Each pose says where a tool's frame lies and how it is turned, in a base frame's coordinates. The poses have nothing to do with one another.
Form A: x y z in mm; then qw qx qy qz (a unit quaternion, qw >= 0).
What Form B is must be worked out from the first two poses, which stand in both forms.
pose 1, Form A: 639.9, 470.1, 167.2, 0.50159, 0.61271, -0.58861, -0.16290
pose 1, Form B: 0.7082, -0.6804, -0.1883, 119.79, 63.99, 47.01, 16.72
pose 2, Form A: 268.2, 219.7, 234.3, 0.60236, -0.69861, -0.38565, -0.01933
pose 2, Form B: -0.8752, -0.4831, -0.0242, 105.92, 26.82, 21.97, 23.43
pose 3, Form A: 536.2, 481.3, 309.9, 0.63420, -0.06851, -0.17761, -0.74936
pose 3, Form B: -0.0886, -0.2297, -0.9692, 101.28, 53.62, 48.13, 30.99
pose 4, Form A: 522.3, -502.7, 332.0, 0.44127, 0.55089, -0.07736, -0.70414
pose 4, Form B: 0.6139, -0.0862, -0.7847, 127.63, 52.23, -50.27, 33.20
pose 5, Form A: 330.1, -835.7, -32.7, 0.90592, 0.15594, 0.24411, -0.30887
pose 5, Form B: 0.3683, 0.5765, -0.7294, 50.10, 33.01, -83.57, -3.27
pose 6, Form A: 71.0, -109.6, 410.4, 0.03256, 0.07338, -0.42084, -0.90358
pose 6, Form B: 0.0734, -0.4211, -0.9041, 176.27, 7.10, -10.96, 41.04
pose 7, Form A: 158.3, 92.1, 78.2, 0.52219, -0.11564, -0.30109, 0.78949
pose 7, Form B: -0.1356, -0.3530, 0.9257, 117.04, 15.83, 9.21, 7.82
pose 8, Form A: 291.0, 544.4, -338.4, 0.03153, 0.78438, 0.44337, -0.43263
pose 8, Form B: 0.7848, 0.4436, -0.4328, 176.39, 29.10, 54.44, -33.84
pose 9, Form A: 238.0, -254.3, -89.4, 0.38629, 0.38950, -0.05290, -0.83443
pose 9, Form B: 0.4223, -0.0574, -0.9047, 134.55, 23.80, -25.43, -8.94
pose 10, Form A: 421.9, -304.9, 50.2, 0.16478, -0.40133, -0.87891, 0.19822
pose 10, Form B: -0.4069, -0.8911, 0.2010, 161.03, 42.19, -30.49, 5.02
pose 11, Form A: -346.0, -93.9, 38.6, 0.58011, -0.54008, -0.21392, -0.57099
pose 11, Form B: -0.6630, -0.2626, -0.7010, 109.08, -34.60, -9.39, 3.86
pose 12, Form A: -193.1, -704.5, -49.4, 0.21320, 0.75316, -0.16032, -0.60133
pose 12, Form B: 0.7709, -0.1641, -0.6155, 155.38, -19.31, -70.45, -4.94
